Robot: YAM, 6 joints.
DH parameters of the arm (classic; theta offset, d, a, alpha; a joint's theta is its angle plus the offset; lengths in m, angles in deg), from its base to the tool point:
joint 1: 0 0.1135 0.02 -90
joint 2: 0 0 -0.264 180
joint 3: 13.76 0 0.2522 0
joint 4: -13.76 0 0.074 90
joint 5: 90 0 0 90
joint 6: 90 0.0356 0 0
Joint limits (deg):
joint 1: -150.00..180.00
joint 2: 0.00..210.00
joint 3: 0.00..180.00
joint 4: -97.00..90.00
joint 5: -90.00..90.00
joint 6: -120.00..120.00
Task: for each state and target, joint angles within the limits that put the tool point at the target. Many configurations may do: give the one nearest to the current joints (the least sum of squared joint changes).
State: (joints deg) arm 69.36 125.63 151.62 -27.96 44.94 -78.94
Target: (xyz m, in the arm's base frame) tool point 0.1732 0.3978 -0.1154
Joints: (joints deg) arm 69.70 168.67 108.46 -41.01 43.40 -78.94
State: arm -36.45 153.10 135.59 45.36 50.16 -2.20
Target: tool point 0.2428 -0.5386 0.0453
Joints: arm -62.99 166.82 122.66 43.69 52.75 -2.20
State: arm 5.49 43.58 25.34 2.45 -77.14 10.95
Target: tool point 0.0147 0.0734 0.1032
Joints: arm 50.28 37.00 0.00 -33.29 -90.00 10.95
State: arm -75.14 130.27 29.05 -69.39 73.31 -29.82
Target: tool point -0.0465 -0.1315 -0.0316
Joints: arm -95.36 152.72 40.64 -56.63 72.81 -29.82
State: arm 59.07 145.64 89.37 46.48 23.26 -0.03
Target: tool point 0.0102 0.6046 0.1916
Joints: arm 90.03 153.06 124.42 41.05 17.10 -0.03
